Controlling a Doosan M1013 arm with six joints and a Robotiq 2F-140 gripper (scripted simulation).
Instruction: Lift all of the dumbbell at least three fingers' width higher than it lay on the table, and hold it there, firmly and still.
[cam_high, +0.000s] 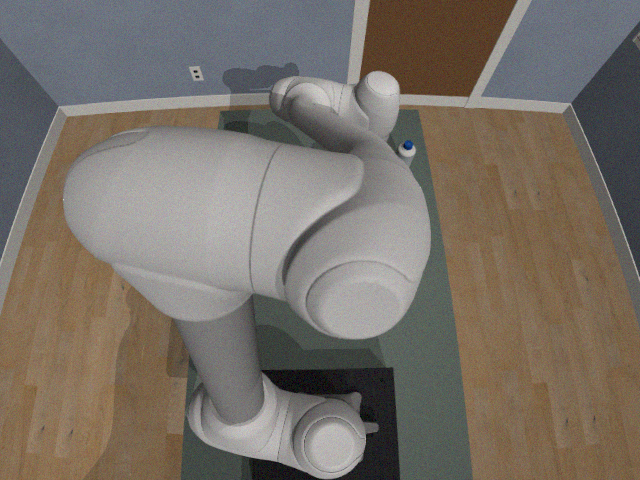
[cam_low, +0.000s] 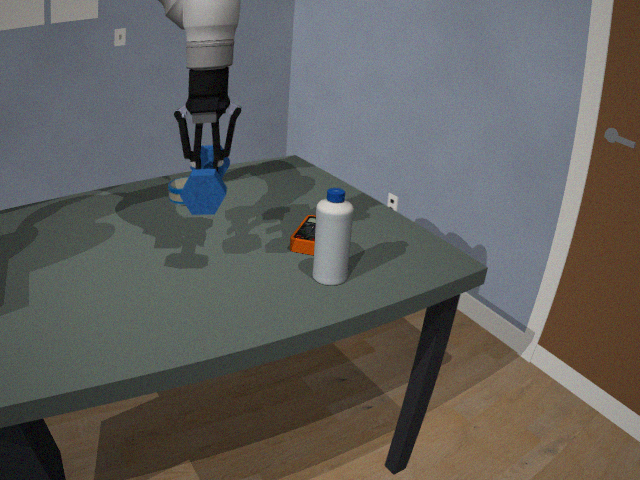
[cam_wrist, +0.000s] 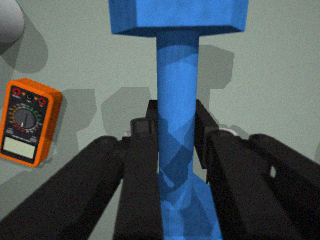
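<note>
Now: hand right at the blue dumbbell. Round my hand: tape roll: 32 cm to the left, 14 cm below, 4 cm ahead.
</note>
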